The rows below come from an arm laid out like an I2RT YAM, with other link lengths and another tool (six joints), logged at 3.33 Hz.
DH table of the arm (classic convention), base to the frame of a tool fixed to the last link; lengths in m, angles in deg. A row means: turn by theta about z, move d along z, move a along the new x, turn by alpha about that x. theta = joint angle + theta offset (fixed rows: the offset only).
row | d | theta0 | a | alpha
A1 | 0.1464 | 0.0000 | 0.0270 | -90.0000
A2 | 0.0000 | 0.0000 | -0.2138 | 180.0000
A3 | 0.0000 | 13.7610 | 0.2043 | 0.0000
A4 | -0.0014 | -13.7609 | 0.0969 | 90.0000
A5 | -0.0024 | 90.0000 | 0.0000 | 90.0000
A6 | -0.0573 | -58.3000 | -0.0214 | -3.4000
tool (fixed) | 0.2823 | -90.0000 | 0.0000 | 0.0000
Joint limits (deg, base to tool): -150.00..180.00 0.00..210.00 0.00..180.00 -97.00..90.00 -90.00..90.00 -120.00..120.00
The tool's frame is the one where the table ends.
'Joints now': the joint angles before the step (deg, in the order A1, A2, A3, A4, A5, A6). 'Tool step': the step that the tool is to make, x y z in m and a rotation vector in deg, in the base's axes. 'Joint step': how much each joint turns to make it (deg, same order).
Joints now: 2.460, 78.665, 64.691, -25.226, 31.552, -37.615
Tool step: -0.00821, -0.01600, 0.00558, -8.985, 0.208, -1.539
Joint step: 1.407, -1.587, -6.852, 8.340, 7.815, -6.497
